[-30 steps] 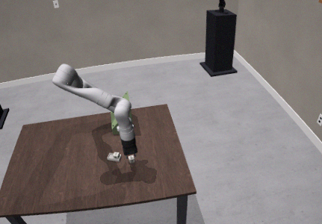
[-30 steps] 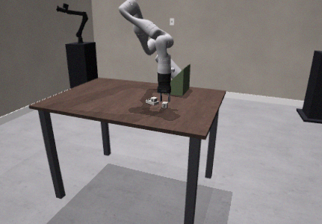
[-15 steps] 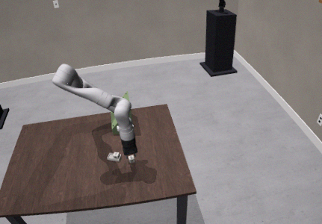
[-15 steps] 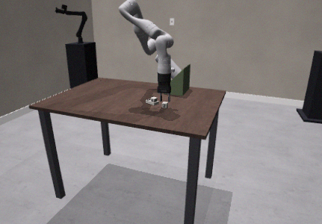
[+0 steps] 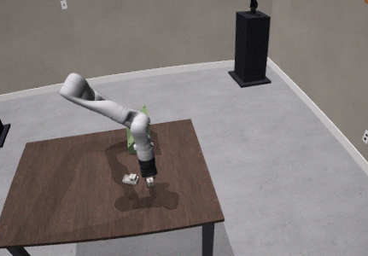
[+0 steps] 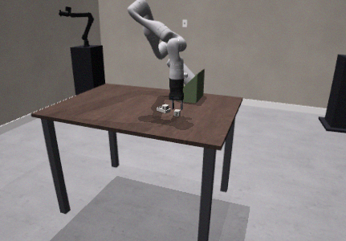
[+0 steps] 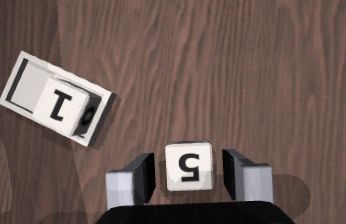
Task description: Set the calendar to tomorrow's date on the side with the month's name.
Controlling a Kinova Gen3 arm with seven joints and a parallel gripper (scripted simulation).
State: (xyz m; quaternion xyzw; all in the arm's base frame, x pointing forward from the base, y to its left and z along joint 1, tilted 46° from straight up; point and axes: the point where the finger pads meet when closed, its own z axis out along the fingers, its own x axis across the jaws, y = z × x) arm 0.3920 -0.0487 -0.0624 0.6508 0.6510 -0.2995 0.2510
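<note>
Right now the digit cube is 4 cm below my hand. From my hand the other things lie so: white calendar tray 5 cm behind, 9 cm to the right, 5 cm below; then white cube 4 cm behind, 8 cm to the right, 3 cm below.
</note>
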